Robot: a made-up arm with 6 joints.
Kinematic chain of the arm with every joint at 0, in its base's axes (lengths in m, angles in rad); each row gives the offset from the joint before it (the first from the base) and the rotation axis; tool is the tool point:
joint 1: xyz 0 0 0.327 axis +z
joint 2: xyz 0 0 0 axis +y
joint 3: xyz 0 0 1.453 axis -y
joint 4: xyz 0 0 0 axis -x
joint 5: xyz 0.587 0 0 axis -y
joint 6: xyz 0 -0.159 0 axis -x
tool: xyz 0 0 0
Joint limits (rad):
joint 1: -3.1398..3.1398
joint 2: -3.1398..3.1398
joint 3: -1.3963..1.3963
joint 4: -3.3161..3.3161
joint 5: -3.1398..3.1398
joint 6: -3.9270..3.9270
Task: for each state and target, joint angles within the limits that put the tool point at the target. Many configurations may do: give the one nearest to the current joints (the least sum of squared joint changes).
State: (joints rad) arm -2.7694 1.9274 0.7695 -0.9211 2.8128 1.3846
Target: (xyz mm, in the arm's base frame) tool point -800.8 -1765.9 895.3
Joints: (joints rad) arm -1.9460 1.1673 1.3738 -0.9070 2.8128 1.3846
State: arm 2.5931 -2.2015 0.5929 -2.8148 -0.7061 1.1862
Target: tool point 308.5 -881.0 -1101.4
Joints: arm 2.0681 -2.9110 0.3475 -2.7883 -0.7061 1.1862
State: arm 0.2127 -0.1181 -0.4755 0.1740 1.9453 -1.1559
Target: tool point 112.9 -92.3 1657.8
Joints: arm 0.4721 -0.3766 -0.5569 0.5736 1.9453 -1.1559
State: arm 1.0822 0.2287 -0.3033 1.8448 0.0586 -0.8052
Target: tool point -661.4 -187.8 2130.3
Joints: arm 0.3565 -0.5872 0.5356 1.9231 0.0586 -0.8052
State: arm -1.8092 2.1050 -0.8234 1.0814 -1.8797 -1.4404
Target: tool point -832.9 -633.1 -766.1
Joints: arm -2.4170 1.9715 -0.3413 1.0577 -1.8797 -1.4404
